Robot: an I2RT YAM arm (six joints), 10 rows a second.
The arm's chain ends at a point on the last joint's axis. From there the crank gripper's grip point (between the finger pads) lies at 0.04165 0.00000 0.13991 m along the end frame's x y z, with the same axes.
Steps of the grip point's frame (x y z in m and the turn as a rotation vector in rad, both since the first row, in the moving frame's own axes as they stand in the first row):
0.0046, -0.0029, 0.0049, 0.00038, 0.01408, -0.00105
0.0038, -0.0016, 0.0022, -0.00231, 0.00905, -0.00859
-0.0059, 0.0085, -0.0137, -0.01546, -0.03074, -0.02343
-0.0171, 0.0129, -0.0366, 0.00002, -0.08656, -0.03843
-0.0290, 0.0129, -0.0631, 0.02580, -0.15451, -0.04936
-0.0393, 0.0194, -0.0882, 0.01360, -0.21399, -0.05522
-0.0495, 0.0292, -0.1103, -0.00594, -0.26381, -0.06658
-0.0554, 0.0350, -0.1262, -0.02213, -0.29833, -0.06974
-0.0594, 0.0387, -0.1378, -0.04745, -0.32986, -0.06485
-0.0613, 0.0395, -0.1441, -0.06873, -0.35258, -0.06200
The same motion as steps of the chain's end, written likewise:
0.0026, -0.0028, 0.0055, 0.00038, 0.01408, -0.00105
0.0025, -0.0016, 0.0026, -0.00231, 0.00905, -0.00859
-0.0016, 0.0073, -0.0149, -0.01546, -0.03074, -0.02343
-0.0048, 0.0143, -0.0397, 0.00002, -0.08656, -0.03843
-0.0068, 0.0181, -0.0678, 0.02580, -0.15451, -0.04936
-0.0085, 0.0228, -0.0938, 0.01360, -0.21399, -0.05522
-0.0115, 0.0299, -0.1163, -0.00594, -0.26381, -0.06658
-0.0125, 0.0332, -0.1323, -0.02213, -0.29833, -0.06974
-0.0120, 0.0330, -0.1436, -0.04745, -0.32986, -0.06485
-0.0107, 0.0306, -0.1496, -0.06873, -0.35258, -0.06200

